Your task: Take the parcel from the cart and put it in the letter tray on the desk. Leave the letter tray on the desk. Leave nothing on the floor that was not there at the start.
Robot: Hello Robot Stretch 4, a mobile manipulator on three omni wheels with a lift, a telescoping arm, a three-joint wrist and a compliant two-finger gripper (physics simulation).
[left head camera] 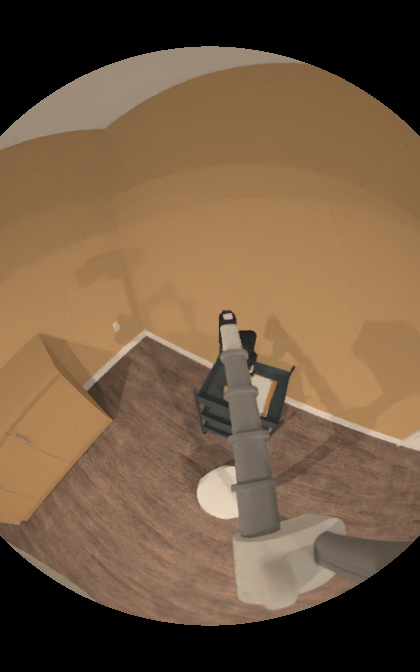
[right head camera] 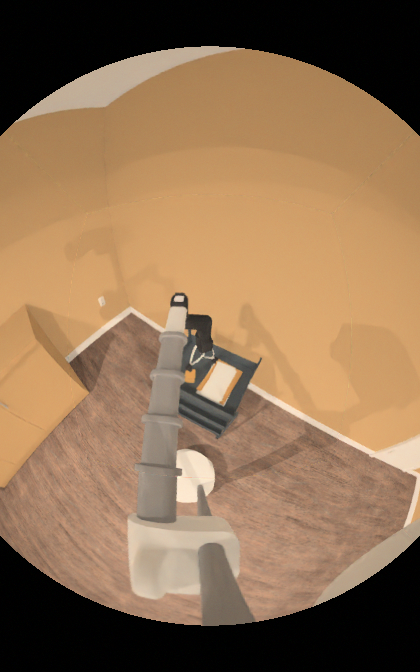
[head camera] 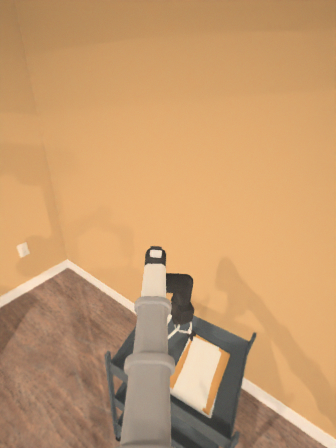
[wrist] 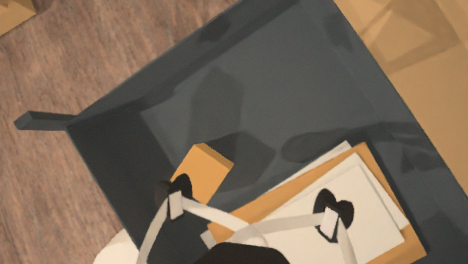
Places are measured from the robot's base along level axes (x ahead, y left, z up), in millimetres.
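Where they show: gripper, fingertip midpoint: [head camera: 174, 344] [wrist: 252, 197].
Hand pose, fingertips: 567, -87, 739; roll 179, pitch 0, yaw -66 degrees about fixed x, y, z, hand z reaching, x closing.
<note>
Each offset is from my fingertips to the centre of the thing, as dx, dy, dz.
The parcel, a small orange box {-19, +59, -76} [right head camera: 190, 376] [wrist: 204, 169], lies in the top tray of the dark grey cart [head camera: 241, 380] [left head camera: 283, 392] [right head camera: 247, 384] [wrist: 300, 80]. My gripper [right head camera: 202, 362] [wrist: 252, 197] is open above the cart's top tray, with its fingers spread wide. In the wrist view the left fingertip overlaps the parcel's near left corner, and the right fingertip is over the papers. I cannot tell how high the fingertips are above the parcel. In the head view the arm hides the parcel. The desk and the letter tray do not show.
A stack of white papers and orange envelopes {-42, -96, -90} [head camera: 199, 372] [left head camera: 262, 392] [right head camera: 219, 382] [wrist: 325, 215] lies beside the parcel. The cart stands close to the orange wall [head camera: 200, 175]. A wooden cabinet [left head camera: 55, 440] [right head camera: 37, 400] stands at the left. My round white base [left head camera: 217, 492] [right head camera: 195, 475] is near the cart.
</note>
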